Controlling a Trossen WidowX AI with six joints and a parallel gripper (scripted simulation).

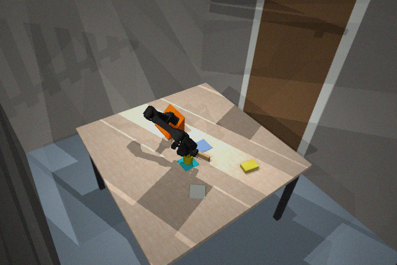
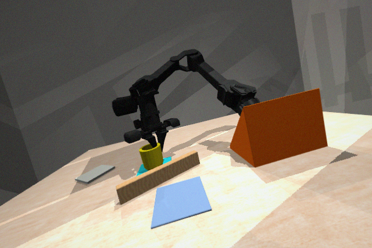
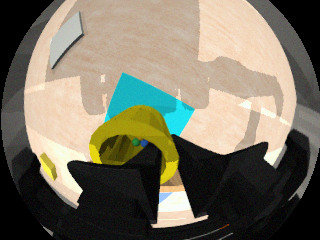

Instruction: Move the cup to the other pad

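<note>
The cyan pad lies 5 cm below my gripper tip, 3 cm ahead of it and 1 cm to the left of it. Also, from my gripper tip: yellow cup 2 cm ahead, 1 cm to the left; then blue pad 20 cm to the left, 5 cm below, 4 cm behind; then low wooden bar 11 cm to the left, 3 cm below, 1 cm behind.
</note>
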